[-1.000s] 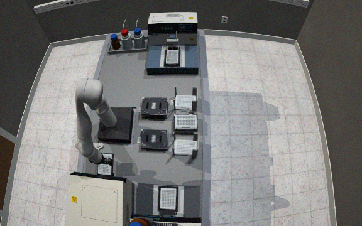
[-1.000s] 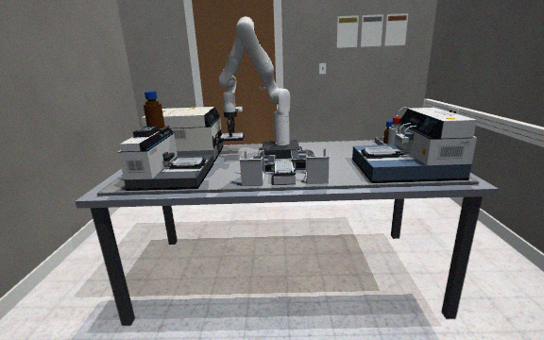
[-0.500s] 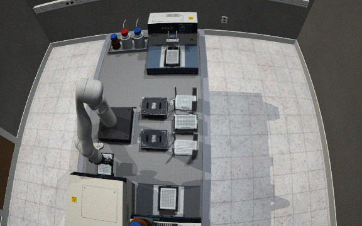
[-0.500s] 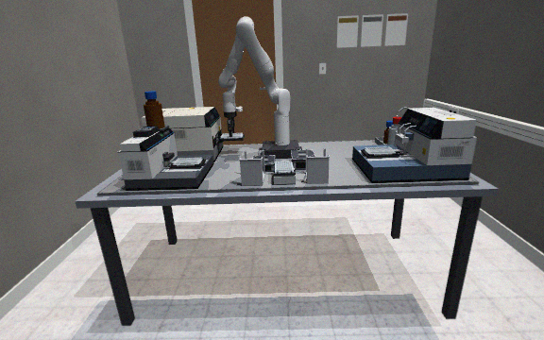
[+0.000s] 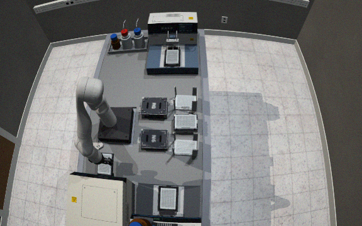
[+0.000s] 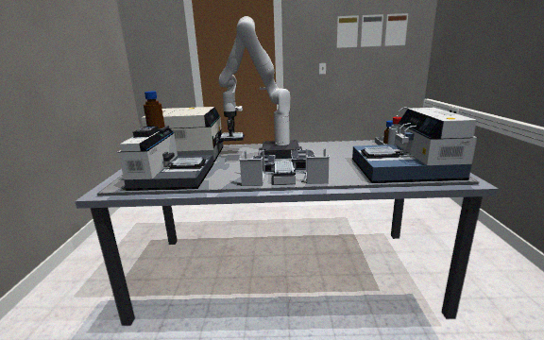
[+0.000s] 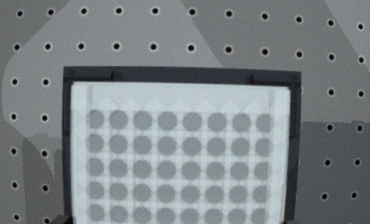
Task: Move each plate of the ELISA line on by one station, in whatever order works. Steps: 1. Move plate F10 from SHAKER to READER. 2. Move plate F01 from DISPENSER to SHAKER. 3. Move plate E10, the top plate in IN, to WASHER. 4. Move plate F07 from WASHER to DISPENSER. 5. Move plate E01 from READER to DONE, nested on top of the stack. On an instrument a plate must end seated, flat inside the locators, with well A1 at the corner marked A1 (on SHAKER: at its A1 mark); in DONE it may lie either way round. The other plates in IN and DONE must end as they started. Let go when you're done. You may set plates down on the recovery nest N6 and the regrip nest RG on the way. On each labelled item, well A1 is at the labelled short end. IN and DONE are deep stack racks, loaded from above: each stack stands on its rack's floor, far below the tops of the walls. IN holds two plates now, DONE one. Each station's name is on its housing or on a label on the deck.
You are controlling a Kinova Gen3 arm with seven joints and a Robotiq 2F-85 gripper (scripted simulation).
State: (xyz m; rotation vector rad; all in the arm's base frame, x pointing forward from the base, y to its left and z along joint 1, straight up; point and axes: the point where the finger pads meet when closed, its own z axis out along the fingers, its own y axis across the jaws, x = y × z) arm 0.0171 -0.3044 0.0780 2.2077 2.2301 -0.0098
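Right now the dark pull-out tray is 20 mm below my hand. Round my hand: washer nest 780 mm to the left, 370 mm ahead, 40 mm below; regrip nest 410 mm to the left, 270 mm ahead, 70 mm below.
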